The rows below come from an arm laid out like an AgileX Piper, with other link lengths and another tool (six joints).
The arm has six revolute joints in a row. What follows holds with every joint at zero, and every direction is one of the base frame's.
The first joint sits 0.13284 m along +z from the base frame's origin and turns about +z.
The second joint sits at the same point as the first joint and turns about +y.
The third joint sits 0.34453 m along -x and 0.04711 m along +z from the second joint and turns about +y.
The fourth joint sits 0.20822 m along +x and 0.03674 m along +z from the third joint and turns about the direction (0.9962, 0, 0.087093).
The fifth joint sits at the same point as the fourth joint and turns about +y.
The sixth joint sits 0.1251 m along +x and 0.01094 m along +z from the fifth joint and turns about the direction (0.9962, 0, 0.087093).
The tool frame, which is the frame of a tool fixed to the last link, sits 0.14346 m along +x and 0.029 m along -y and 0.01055 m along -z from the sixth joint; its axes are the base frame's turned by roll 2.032, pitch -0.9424 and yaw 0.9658 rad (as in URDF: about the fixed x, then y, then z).
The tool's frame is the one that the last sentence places.
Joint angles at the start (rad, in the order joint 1, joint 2, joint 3, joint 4, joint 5, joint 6):
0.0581 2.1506 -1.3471 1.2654 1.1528 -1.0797
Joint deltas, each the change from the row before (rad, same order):
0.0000 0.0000 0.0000 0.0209 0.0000 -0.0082
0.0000 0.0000 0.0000 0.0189 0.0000 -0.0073
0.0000 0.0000 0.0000 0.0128 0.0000 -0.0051
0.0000 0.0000 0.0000 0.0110 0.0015 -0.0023
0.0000 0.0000 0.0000 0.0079 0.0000 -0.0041
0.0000 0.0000 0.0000 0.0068 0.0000 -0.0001
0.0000 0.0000 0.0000 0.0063 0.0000 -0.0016
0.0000 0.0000 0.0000 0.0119 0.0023 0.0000
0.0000 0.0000 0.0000 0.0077 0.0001 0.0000
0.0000 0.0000 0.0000 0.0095 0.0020 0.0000
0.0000 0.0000 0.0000 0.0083 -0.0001 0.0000
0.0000 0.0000 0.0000 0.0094 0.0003 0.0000
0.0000 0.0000 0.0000 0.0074 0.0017 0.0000
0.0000 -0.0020 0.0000 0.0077 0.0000 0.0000
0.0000 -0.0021 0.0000 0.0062 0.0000 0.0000
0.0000 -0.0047 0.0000 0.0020 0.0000 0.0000
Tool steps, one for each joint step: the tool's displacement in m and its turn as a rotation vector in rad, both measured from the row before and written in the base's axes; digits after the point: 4 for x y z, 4 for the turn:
0.0032 0.0022 0.0034 0.0151 -0.0063 -0.0099
0.0029 0.0019 0.0031 0.0136 -0.0056 -0.0091
0.0020 0.0013 0.0021 0.0091 -0.0040 -0.0061
0.0013 0.0012 0.0020 0.0090 -0.0012 -0.0051
0.0013 0.0007 0.0013 0.0055 -0.0033 -0.0034
0.0010 0.0006 0.0012 0.0051 0.0002 -0.0044
0.0010 0.0006 0.0011 0.0046 -0.0012 -0.0035
0.0012 0.0013 0.0023 0.0104 0.0011 -0.0061
0.0011 0.0007 0.0013 0.0059 0.0004 -0.0050
0.0010 0.0011 0.0019 0.0084 0.0009 -0.0048
0.0012 0.0007 0.0014 0.0062 0.0003 -0.0055
0.0013 0.0008 0.0017 0.0073 0.0005 -0.0059
0.0007 0.0008 0.0015 0.0067 0.0007 -0.0036
0.0011 0.0006 0.0022 0.0059 -0.0017 -0.0050
0.0009 0.0005 0.0020 0.0048 -0.0018 -0.0041
0.0002 0.0002 0.0024 0.0018 -0.0046 -0.0013

